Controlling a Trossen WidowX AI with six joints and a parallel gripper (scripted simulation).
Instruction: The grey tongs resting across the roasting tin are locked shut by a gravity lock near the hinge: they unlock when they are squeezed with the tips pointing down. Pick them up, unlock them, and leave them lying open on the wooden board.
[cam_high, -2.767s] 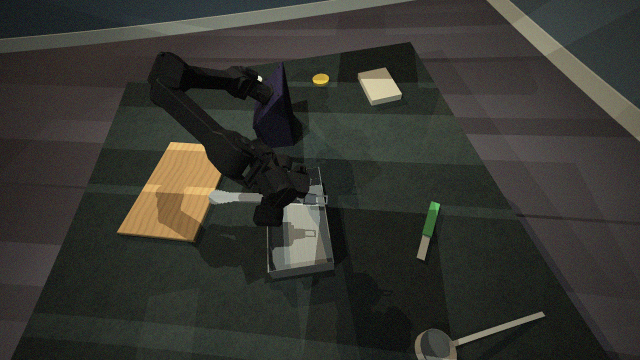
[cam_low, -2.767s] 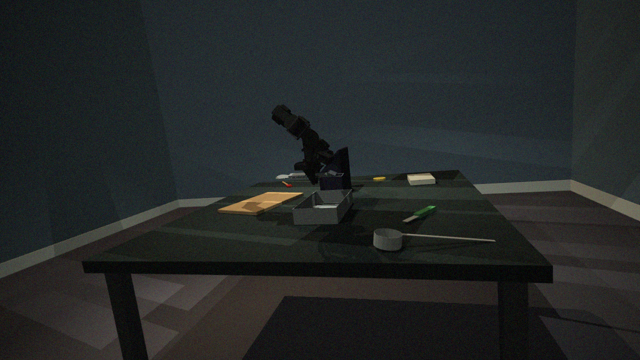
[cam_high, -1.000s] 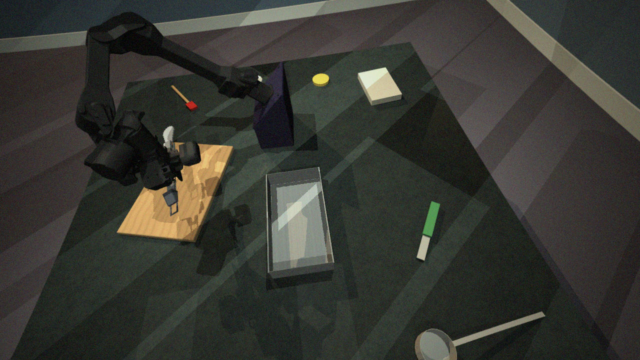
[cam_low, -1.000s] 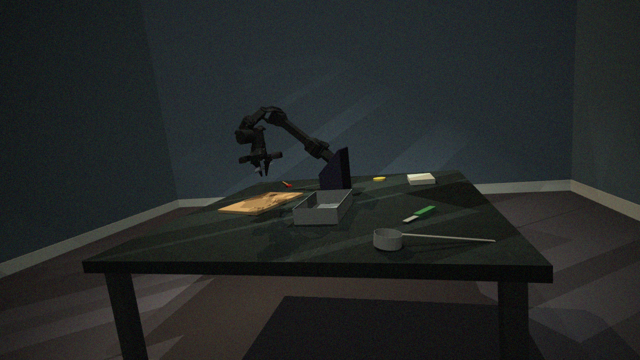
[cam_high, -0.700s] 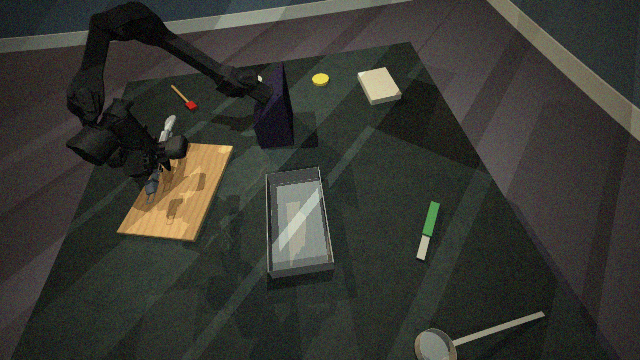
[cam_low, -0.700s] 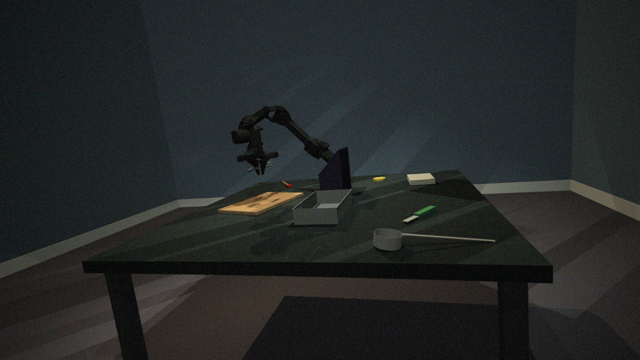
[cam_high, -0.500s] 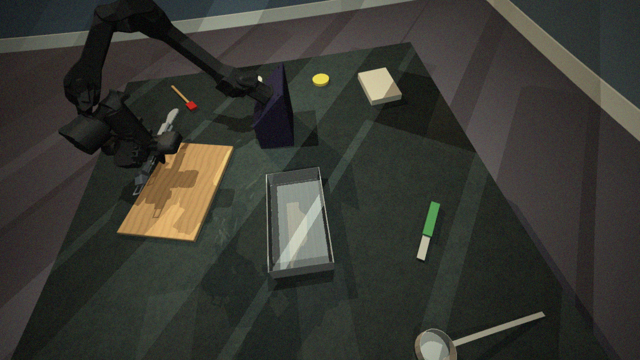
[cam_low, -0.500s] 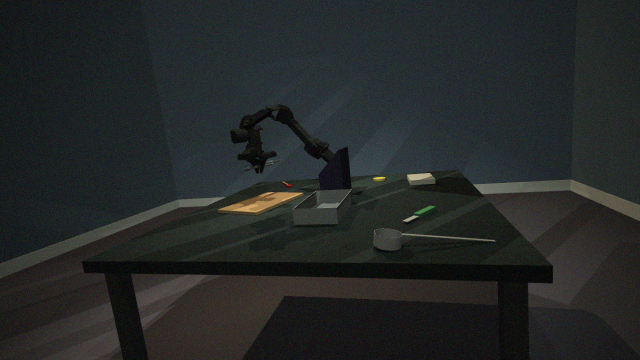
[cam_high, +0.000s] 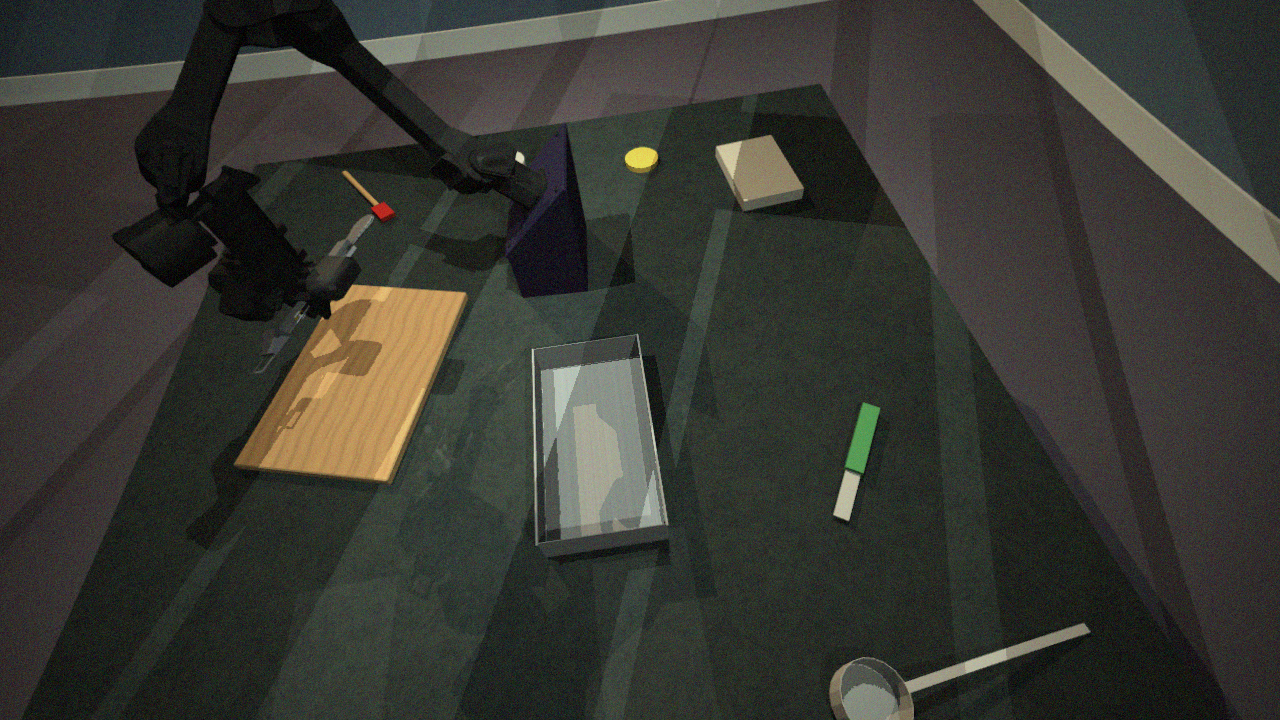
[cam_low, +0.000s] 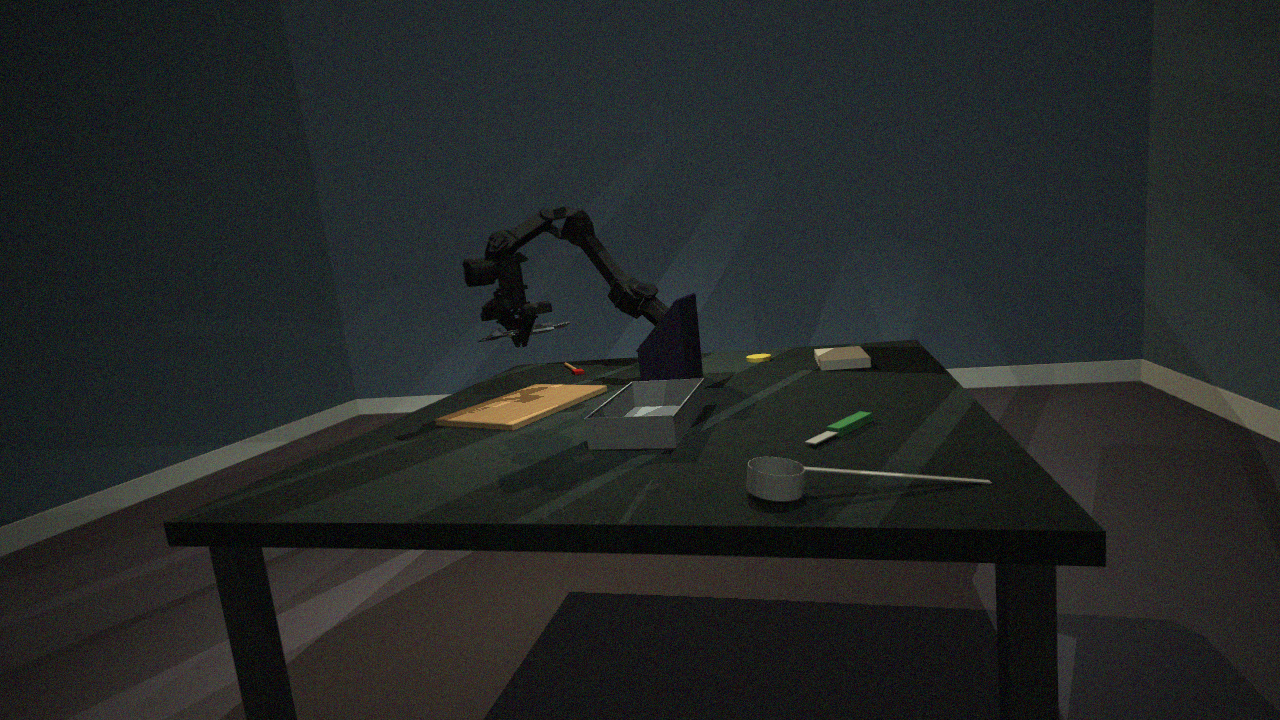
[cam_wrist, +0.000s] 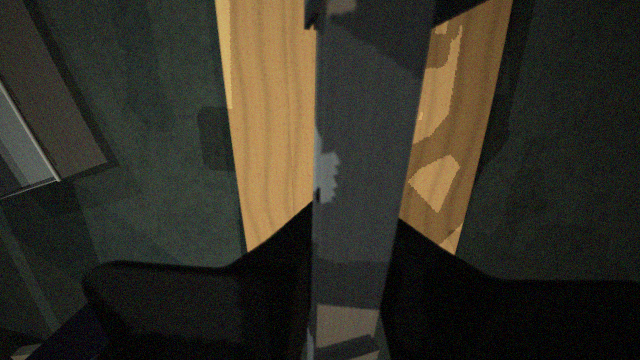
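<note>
Now: the wooden board 1 cm to the right of my gripper tip and 14 cm below it. Round my gripper tip: yellow disc: 39 cm behind, 56 cm to the left, 14 cm below; green-handled tool: 37 cm ahead, 68 cm to the left, 14 cm below; roasting tin: 24 cm ahead, 34 cm to the left, 12 cm below.
</note>
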